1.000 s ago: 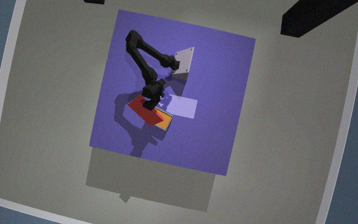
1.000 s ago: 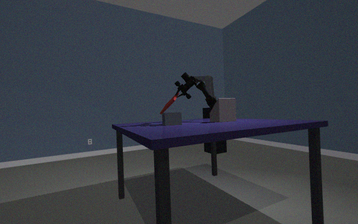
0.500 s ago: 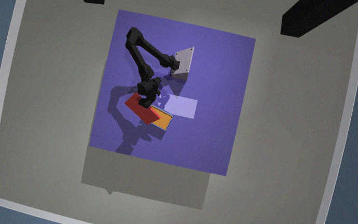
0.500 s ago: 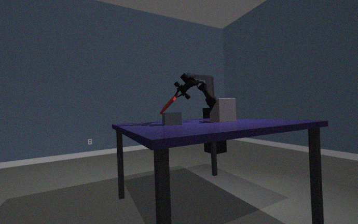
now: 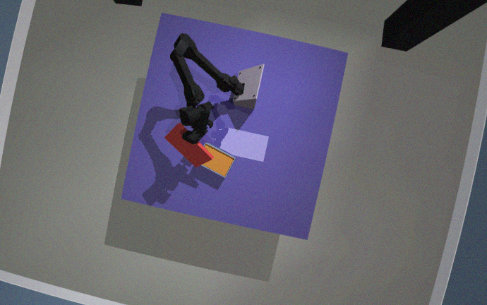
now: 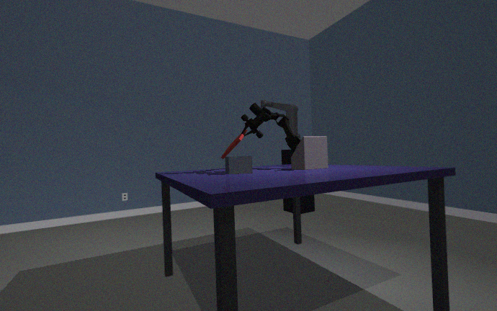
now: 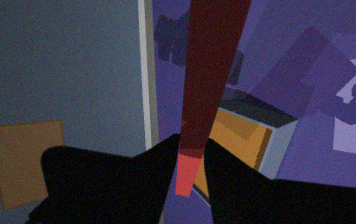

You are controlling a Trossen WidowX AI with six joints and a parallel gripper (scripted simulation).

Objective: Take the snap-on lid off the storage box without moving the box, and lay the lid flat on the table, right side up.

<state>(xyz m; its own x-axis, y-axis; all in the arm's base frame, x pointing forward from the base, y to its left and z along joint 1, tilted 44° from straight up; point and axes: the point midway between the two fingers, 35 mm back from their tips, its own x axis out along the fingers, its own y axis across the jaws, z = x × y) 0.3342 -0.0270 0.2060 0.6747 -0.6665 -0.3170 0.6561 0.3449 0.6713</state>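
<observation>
Now: gripper tip 50 mm to the left of the red lid, 50 mm above it and 30 mm short of it. From my gripper tip the other things lie so: grey storage box (190 mm below, 90 mm to the left, 90 mm ahead).
</observation>
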